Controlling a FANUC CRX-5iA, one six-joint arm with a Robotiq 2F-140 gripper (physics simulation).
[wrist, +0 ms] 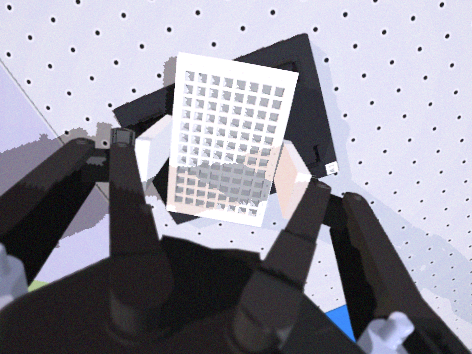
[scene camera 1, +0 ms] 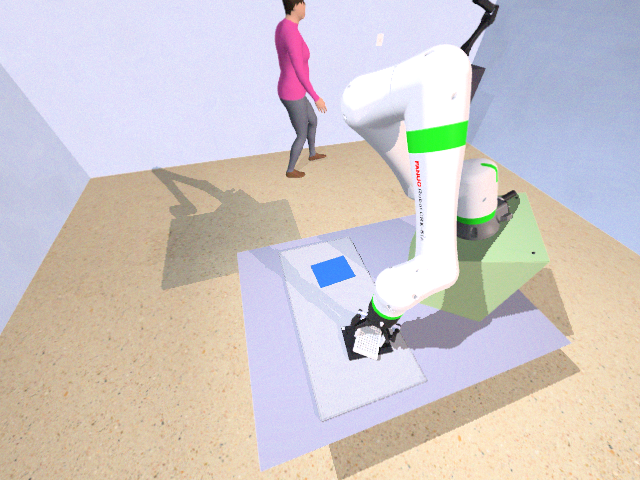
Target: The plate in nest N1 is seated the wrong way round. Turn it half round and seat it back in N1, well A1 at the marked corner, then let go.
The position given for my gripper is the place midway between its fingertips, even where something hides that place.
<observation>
In view: my gripper (wrist: pixel 225 145), a white well plate (wrist: pixel 229 118) and a black nest (wrist: pixel 307 126).
</observation>
